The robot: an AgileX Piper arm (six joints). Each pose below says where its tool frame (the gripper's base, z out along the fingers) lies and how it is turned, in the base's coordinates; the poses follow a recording.
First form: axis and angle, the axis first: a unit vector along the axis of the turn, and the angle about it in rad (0 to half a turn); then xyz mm.
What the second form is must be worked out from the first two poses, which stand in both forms.
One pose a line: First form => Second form
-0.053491 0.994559 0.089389 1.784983 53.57 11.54 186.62 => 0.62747 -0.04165 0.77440 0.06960 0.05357 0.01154 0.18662
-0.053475 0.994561 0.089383 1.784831 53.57 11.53 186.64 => 0.62753 -0.04164 0.77435 0.06959 0.05357 0.01153 0.18664
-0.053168 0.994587 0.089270 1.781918 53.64 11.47 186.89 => 0.62867 -0.04135 0.77347 0.06942 0.05364 0.01147 0.18689
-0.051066 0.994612 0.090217 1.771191 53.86 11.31 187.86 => 0.63283 -0.03954 0.77012 0.06985 0.05386 0.01131 0.18786
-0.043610 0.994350 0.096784 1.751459 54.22 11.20 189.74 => 0.64044 -0.03349 0.76367 0.07433 0.05422 0.01120 0.18974
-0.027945 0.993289 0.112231 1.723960 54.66 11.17 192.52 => 0.65094 -0.02121 0.75404 0.08520 0.05466 0.01117 0.19252
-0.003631 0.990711 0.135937 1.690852 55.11 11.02 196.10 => 0.66341 -0.00272 0.74130 0.10172 0.05511 0.01102 0.19610
